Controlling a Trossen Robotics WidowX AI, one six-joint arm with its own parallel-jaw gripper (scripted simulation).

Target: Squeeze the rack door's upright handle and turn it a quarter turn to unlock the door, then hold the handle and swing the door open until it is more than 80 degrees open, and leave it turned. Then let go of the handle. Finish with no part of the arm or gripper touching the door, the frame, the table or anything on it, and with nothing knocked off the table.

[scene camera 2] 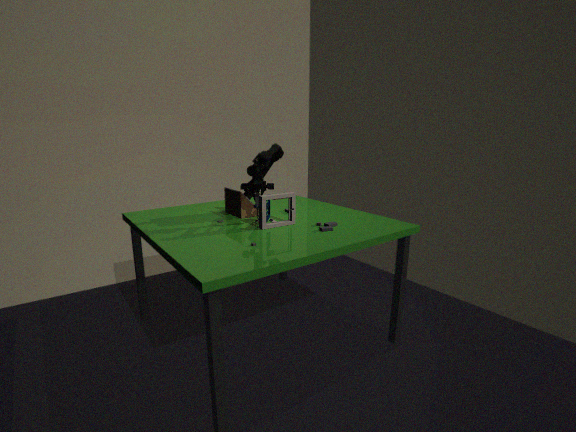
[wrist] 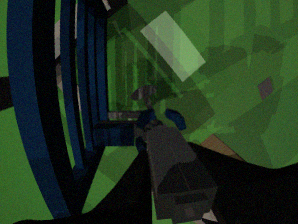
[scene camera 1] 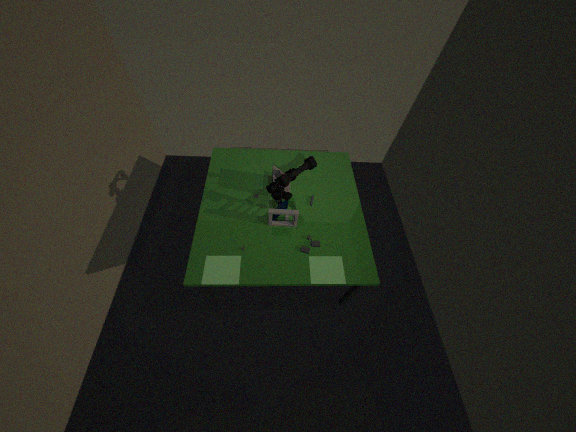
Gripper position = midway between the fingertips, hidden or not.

Note:
In view: the gripper [wrist: 166, 151] and a blue barred door [wrist: 37, 108].

